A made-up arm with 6 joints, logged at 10 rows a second.
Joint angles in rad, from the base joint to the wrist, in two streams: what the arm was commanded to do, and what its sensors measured. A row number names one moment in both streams.
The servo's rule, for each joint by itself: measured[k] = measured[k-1] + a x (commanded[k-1-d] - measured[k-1]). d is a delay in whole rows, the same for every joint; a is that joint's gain. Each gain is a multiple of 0.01, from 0.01 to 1. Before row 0 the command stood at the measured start. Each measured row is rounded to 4 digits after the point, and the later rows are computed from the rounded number. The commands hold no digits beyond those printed.
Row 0, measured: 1.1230, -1.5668, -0.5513, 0.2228, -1.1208, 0.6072
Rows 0 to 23, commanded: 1.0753, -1.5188, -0.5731, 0.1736, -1.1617, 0.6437; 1.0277, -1.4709, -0.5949, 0.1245, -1.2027, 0.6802; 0.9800, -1.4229, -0.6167, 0.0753, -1.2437, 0.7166; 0.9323, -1.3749, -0.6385, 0.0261, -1.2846, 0.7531; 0.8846, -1.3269, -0.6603, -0.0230, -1.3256, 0.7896; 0.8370, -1.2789, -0.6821, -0.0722, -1.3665, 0.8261; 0.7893, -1.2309, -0.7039, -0.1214, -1.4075, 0.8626; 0.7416, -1.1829, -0.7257, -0.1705, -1.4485, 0.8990; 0.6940, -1.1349, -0.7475, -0.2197, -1.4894, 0.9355; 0.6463, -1.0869, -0.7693, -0.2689, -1.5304, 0.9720; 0.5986, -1.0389, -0.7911, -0.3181, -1.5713, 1.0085; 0.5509, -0.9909, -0.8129, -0.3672, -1.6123, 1.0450; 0.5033, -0.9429, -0.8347, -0.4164, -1.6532, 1.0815; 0.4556, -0.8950, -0.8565, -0.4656, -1.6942, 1.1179; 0.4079, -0.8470, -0.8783, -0.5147, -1.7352, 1.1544; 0.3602, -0.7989, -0.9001, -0.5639, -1.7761, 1.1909; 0.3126, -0.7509, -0.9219, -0.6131, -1.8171, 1.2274; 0.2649, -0.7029, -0.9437, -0.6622, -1.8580, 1.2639; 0.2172, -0.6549, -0.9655, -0.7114, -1.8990, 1.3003; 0.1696, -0.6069, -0.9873, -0.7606, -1.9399, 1.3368; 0.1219, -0.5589, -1.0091, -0.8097, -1.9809, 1.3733; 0.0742, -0.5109, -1.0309, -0.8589, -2.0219, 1.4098; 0.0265, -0.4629, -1.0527, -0.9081, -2.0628, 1.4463; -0.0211, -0.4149, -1.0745, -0.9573, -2.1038, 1.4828
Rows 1 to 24, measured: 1.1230, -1.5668, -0.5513, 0.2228, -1.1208, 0.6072; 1.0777, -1.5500, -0.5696, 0.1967, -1.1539, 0.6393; 1.0302, -1.5223, -0.5909, 0.1584, -1.1934, 0.6753; 0.9825, -1.4875, -0.6126, 0.1144, -1.2341, 0.7116; 0.9348, -1.4481, -0.6344, 0.0676, -1.2750, 0.7481; 0.8871, -1.4057, -0.6562, 0.0196, -1.3160, 0.7846; 0.8395, -1.3613, -0.6780, -0.0291, -1.3569, 0.8211; 0.7918, -1.3157, -0.6998, -0.0780, -1.3979, 0.8576; 0.7441, -1.2692, -0.7216, -0.1270, -1.4389, 0.8940; 0.6965, -1.2222, -0.7434, -0.1761, -1.4798, 0.9305; 0.6488, -1.1748, -0.7652, -0.2253, -1.5208, 0.9670; 0.6011, -1.1272, -0.7870, -0.2745, -1.5617, 1.0035; 0.5534, -1.0795, -0.8088, -0.3236, -1.6027, 1.0400; 0.5058, -1.0317, -0.8306, -0.3728, -1.6436, 1.0765; 0.4581, -0.9839, -0.8524, -0.4220, -1.6846, 1.1129; 0.4104, -0.9360, -0.8742, -0.4711, -1.7256, 1.1494; 0.3627, -0.8880, -0.8960, -0.5203, -1.7665, 1.1859; 0.3151, -0.8400, -0.9178, -0.5695, -1.8075, 1.2224; 0.2674, -0.7920, -0.9396, -0.6186, -1.8484, 1.2589; 0.2197, -0.7440, -0.9614, -0.6678, -1.8894, 1.2953; 0.1721, -0.6960, -0.9832, -0.7170, -1.9303, 1.3318; 0.1244, -0.6480, -1.0050, -0.7661, -1.9713, 1.3683; 0.0767, -0.6000, -1.0268, -0.8153, -2.0123, 1.4048; 0.0290, -0.5520, -1.0486, -0.8645, -2.0532, 1.4413
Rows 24 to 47, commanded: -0.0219, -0.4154, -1.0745, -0.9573, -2.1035, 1.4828; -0.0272, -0.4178, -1.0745, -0.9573, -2.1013, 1.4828; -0.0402, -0.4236, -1.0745, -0.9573, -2.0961, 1.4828; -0.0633, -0.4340, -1.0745, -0.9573, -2.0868, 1.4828; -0.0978, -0.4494, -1.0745, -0.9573, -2.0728, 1.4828; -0.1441, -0.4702, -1.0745, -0.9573, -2.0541, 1.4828; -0.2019, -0.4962, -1.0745, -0.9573, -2.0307, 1.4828; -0.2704, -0.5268, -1.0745, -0.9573, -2.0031, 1.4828; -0.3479, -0.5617, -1.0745, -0.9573, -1.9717, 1.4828; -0.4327, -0.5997, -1.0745, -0.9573, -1.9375, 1.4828; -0.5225, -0.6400, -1.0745, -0.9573, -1.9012, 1.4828; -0.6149, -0.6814, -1.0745, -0.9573, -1.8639, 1.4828; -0.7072, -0.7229, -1.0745, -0.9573, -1.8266, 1.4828; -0.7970, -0.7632, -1.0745, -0.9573, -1.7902, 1.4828; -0.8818, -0.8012, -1.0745, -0.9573, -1.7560, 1.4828; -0.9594, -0.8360, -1.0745, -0.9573, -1.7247, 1.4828; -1.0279, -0.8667, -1.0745, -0.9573, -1.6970, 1.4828; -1.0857, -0.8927, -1.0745, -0.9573, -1.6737, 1.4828; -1.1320, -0.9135, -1.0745, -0.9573, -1.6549, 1.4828; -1.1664, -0.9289, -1.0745, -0.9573, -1.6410, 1.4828; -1.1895, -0.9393, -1.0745, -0.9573, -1.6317, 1.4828; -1.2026, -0.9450, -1.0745, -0.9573, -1.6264, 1.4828; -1.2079, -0.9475, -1.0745, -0.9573, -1.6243, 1.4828; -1.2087, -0.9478, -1.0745, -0.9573, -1.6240, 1.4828
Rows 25 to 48, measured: -0.0186, -0.5040, -1.0704, -0.9137, -2.0942, 1.4778; -0.0217, -0.4730, -1.0738, -0.9368, -2.1017, 1.4822; -0.0269, -0.4537, -1.0744, -0.9477, -2.1014, 1.4827; -0.0395, -0.4432, -1.0745, -0.9528, -2.0971, 1.4828; -0.0621, -0.4400, -1.0745, -0.9552, -2.0888, 1.4828; -0.0960, -0.4433, -1.0745, -0.9563, -2.0758, 1.4828; -0.1417, -0.4527, -1.0745, -0.9568, -2.0582, 1.4828; -0.1989, -0.4679, -1.0745, -0.9571, -2.0359, 1.4828; -0.2668, -0.4885, -1.0745, -0.9572, -2.0093, 1.4828; -0.3438, -0.5141, -1.0745, -0.9573, -1.9788, 1.4828; -0.4283, -0.5441, -1.0745, -0.9573, -1.9453, 1.4828; -0.5178, -0.5777, -1.0745, -0.9573, -1.9096, 1.4828; -0.6100, -0.6140, -1.0745, -0.9573, -1.8726, 1.4828; -0.7023, -0.6521, -1.0745, -0.9573, -1.8353, 1.4828; -0.7923, -0.6910, -1.0745, -0.9573, -1.7988, 1.4828; -0.8773, -0.7296, -1.0745, -0.9573, -1.7641, 1.4828; -0.9553, -0.7668, -1.0745, -0.9573, -1.7322, 1.4828; -1.0243, -0.8018, -1.0745, -0.9573, -1.7037, 1.4828; -1.0826, -0.8336, -1.0745, -0.9573, -1.6794, 1.4828; -1.1295, -0.8616, -1.0745, -0.9573, -1.6596, 1.4828; -1.1646, -0.8852, -1.0745, -0.9573, -1.6445, 1.4828; -1.1883, -0.9041, -1.0745, -0.9573, -1.6341, 1.4828; -1.2019, -0.9184, -1.0745, -0.9573, -1.6279, 1.4828; -1.2076, -0.9286, -1.0745, -0.9573, -1.6250, 1.4828
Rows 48 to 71, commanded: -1.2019, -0.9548, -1.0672, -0.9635, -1.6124, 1.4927; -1.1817, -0.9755, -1.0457, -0.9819, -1.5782, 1.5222; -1.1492, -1.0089, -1.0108, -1.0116, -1.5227, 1.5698; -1.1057, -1.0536, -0.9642, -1.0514, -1.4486, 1.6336; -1.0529, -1.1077, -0.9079, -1.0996, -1.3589, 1.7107; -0.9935, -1.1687, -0.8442, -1.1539, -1.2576, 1.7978; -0.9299, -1.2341, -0.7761, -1.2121, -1.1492, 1.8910; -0.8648, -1.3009, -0.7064, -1.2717, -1.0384, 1.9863; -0.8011, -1.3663, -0.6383, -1.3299, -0.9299, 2.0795; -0.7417, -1.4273, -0.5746, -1.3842, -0.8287, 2.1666; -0.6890, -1.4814, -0.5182, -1.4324, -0.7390, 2.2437; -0.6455, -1.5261, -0.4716, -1.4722, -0.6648, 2.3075; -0.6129, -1.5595, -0.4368, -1.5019, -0.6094, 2.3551; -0.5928, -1.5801, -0.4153, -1.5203, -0.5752, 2.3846; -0.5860, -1.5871, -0.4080, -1.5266, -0.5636, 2.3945; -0.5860, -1.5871, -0.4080, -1.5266, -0.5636, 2.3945; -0.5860, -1.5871, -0.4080, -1.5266, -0.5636, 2.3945; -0.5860, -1.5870, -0.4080, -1.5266, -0.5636, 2.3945; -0.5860, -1.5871, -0.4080, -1.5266, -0.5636, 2.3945; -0.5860, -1.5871, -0.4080, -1.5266, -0.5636, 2.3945; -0.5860, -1.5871, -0.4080, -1.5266, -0.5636, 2.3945; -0.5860, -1.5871, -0.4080, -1.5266, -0.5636, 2.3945; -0.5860, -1.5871, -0.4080, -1.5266, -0.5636, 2.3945; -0.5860, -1.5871, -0.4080, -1.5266, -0.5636, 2.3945
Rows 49 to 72, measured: -1.2086, -0.9353, -1.0745, -0.9573, -1.6242, 1.4828; -1.2022, -0.9421, -1.0684, -0.9606, -1.6146, 1.4915; -1.1827, -0.9538, -1.0493, -0.9719, -1.5851, 1.5185; -1.1509, -0.9731, -1.0170, -0.9929, -1.5346, 1.5636; -1.1080, -1.0013, -0.9726, -1.0239, -1.4649, 1.6252; -1.0557, -1.0385, -0.9183, -1.0640, -1.3790, 1.7004; -0.9966, -1.0841, -0.8561, -1.1116, -1.2807, 1.7861; -0.9332, -1.1366, -0.7889, -1.1649, -1.1742, 1.8784; -0.8682, -1.1941, -0.7196, -1.2215, -1.0642, 1.9734; -0.8045, -1.2544, -0.6513, -1.2790, -0.9554, 2.0668; -0.7448, -1.3149, -0.5869, -1.3348, -0.8528, 2.1546; -0.6918, -1.3732, -0.5292, -1.3865, -0.7606, 2.2330; -0.6478, -1.4267, -0.4808, -1.4319, -0.6830, 2.2986; -0.6146, -1.4732, -0.4438, -1.4690, -0.6234, 2.3483; -0.5939, -1.5106, -0.4199, -1.4962, -0.5844, 2.3802; -0.5864, -1.5374, -0.4099, -1.5123, -0.5676, 2.3928; -0.5860, -1.5548, -0.4083, -1.5199, -0.5644, 2.3943; -0.5860, -1.5661, -0.4080, -1.5235, -0.5638, 2.3945; -0.5860, -1.5734, -0.4080, -1.5251, -0.5636, 2.3945; -0.5860, -1.5782, -0.4080, -1.5259, -0.5636, 2.3945; -0.5860, -1.5813, -0.4080, -1.5263, -0.5636, 2.3945; -0.5860, -1.5833, -0.4080, -1.5265, -0.5636, 2.3945; -0.5860, -1.5846, -0.4080, -1.5266, -0.5636, 2.3945; -0.5860, -1.5855, -0.4080, -1.5266, -0.5636, 2.3945
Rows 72 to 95, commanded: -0.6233, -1.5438, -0.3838, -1.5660, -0.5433, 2.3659; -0.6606, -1.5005, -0.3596, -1.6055, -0.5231, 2.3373; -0.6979, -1.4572, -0.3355, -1.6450, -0.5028, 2.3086; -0.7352, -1.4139, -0.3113, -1.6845, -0.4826, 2.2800; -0.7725, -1.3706, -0.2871, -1.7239, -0.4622, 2.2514; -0.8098, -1.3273, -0.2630, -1.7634, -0.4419, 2.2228; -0.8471, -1.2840, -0.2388, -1.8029, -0.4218, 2.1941; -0.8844, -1.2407, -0.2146, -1.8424, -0.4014, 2.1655; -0.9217, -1.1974, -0.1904, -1.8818, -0.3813, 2.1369; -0.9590, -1.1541, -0.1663, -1.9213, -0.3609, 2.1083; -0.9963, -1.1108, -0.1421, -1.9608, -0.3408, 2.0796; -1.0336, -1.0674, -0.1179, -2.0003, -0.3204, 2.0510; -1.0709, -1.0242, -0.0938, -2.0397, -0.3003, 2.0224; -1.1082, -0.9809, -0.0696, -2.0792, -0.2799, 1.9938; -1.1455, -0.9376, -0.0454, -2.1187, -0.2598, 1.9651; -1.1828, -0.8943, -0.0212, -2.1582, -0.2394, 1.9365; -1.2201, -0.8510, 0.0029, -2.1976, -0.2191, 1.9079; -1.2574, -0.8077, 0.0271, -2.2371, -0.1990, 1.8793; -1.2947, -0.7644, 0.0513, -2.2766, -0.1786, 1.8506; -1.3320, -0.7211, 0.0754, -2.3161, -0.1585, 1.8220; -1.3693, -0.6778, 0.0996, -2.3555, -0.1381, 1.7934; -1.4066, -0.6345, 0.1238, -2.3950, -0.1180, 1.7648; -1.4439, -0.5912, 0.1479, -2.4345, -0.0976, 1.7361; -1.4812, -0.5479, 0.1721, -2.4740, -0.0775, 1.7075
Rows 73 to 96, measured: -0.5860, -1.5861, -0.4080, -1.5266, -0.5636, 2.3945; -0.6214, -1.5713, -0.3877, -1.5475, -0.5472, 2.3693; -0.6586, -1.5465, -0.3641, -1.5782, -0.5277, 2.3411; -0.6959, -1.5152, -0.3401, -1.6136, -0.5075, 2.3125; -0.7332, -1.4797, -0.3159, -1.6512, -0.4873, 2.2839; -0.7705, -1.4415, -0.2917, -1.6897, -0.4670, 2.2553; -0.8078, -1.4015, -0.2676, -1.7288, -0.4467, 2.2267; -0.8451, -1.3604, -0.2434, -1.7681, -0.4265, 2.1980; -0.8824, -1.3185, -0.2192, -1.8075, -0.4062, 2.1694; -0.9197, -1.2761, -0.1950, -1.8469, -0.3860, 2.1408; -0.9570, -1.2334, -0.1709, -1.8863, -0.3657, 2.1122; -0.9943, -1.1905, -0.1467, -1.9258, -0.3455, 2.0835; -1.0316, -1.1474, -0.1225, -1.9653, -0.3252, 2.0549; -1.0689, -1.1043, -0.0984, -2.0047, -0.3050, 2.0263; -1.1062, -1.0611, -0.0742, -2.0442, -0.2847, 1.9977; -1.1435, -1.0179, -0.0500, -2.0837, -0.2645, 1.9690; -1.1808, -0.9746, -0.0258, -2.1232, -0.2442, 1.9404; -1.2181, -0.9313, -0.0017, -2.1626, -0.2239, 1.9118; -1.2554, -0.8880, 0.0225, -2.2021, -0.2037, 1.8832; -1.2927, -0.8447, 0.0467, -2.2416, -0.1834, 1.8545; -1.3300, -0.8014, 0.0708, -2.2811, -0.1632, 1.8259; -1.3673, -0.7581, 0.0950, -2.3205, -0.1429, 1.7973; -1.4046, -0.7148, 0.1192, -2.3600, -0.1227, 1.7687; -1.4419, -0.6715, 0.1433, -2.3995, -0.1024, 1.7400
